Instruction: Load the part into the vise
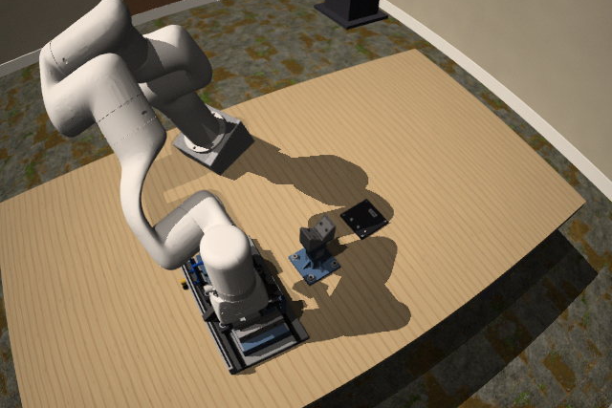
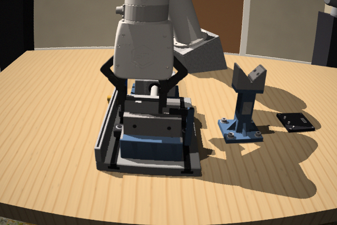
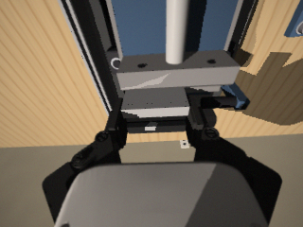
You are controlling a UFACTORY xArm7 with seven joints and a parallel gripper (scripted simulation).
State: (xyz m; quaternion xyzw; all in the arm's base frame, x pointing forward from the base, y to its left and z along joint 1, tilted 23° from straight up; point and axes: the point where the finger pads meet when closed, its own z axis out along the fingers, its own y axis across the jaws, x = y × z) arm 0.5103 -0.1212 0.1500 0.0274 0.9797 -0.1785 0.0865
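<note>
My hand is right at the part. The rest, counted from my hand: work stop: 70 mm to the left, 20 mm below, 10 mm ahead; fixed jaw: 30 mm below, 30 mm ahead, 20 mm to the left; moving jaw: 30 mm below, 30 mm behind, 20 mm to the left.
</note>
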